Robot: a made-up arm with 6 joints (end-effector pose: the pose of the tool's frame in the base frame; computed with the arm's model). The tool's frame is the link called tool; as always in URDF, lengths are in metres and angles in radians. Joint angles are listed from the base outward.
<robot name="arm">
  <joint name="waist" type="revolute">
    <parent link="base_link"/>
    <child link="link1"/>
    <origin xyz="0 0 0.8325" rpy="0 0 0"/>
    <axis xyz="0 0 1"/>
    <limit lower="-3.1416" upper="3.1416"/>
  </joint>
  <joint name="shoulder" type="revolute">
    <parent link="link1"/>
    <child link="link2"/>
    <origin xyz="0.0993 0 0" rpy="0 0 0"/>
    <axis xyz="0 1 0"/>
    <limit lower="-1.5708" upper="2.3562"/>
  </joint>
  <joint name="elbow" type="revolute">
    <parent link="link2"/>
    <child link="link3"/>
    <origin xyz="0 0 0.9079" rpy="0 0 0"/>
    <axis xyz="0 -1 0"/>
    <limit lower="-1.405" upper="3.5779"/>
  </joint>
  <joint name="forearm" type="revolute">
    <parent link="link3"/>
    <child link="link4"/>
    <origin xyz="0 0 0.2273" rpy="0 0 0"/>
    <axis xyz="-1 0 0"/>
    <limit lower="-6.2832" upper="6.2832"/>
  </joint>
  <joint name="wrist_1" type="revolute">
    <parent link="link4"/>
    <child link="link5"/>
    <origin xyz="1.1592 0 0" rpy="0 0 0"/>
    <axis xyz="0 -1 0"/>
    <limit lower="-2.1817" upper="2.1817"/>
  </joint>
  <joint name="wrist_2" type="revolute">
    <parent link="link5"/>
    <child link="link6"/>
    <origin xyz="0.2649 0 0" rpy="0 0 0"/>
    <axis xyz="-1 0 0"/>
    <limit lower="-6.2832" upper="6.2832"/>
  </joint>
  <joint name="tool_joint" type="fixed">
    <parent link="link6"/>
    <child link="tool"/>
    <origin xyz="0 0 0" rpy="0 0 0"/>
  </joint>
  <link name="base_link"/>
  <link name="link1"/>
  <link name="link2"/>
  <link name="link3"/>
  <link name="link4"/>
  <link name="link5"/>
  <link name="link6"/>
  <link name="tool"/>
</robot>
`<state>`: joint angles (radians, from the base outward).
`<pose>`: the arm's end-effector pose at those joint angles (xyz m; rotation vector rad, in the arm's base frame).
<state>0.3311 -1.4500 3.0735 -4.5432 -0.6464 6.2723</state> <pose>-0.7146 -0.4120 -0.4521 -2.1023 1.3921 1.2353</pose>
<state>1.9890 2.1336 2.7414 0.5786 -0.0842 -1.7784</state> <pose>-0.7671 1.7561 1.3321 1.2969 0.8799 1.9324</pose>
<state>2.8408 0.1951 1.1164 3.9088 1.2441 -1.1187</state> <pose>-0.8945 0.4598 2.7423 -1.4357 -2.3818 0.9635</pose>
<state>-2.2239 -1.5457 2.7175 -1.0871 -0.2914 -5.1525</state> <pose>0.8125 0.9510 -0.5008 2.2056 0.7958 -1.0255</pose>
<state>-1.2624 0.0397 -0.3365 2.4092 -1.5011 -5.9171</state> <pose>0.2524 -1.3746 1.7012 1.2177 -2.1832 1.0887</pose>
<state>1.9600 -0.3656 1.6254 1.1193 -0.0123 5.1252</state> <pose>0.3869 -0.9356 2.8884 1.8750 -1.2088 1.2276</pose>
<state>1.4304 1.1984 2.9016 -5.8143 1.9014 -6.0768</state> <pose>-0.0622 0.3688 2.1671 -1.3397 2.4559 0.6297</pose>
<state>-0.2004 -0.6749 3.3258 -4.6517 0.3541 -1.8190</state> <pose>-1.1768 0.3326 0.3306 0.7298 2.2418 -0.1267</pose>
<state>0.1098 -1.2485 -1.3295 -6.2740 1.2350 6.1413</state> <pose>0.5158 0.0592 1.4950 0.1813 -1.1447 0.1850</pose>
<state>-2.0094 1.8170 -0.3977 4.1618 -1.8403 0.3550</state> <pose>-0.0641 -0.6491 -0.4761 -2.5430 1.4694 -0.0202</pose>
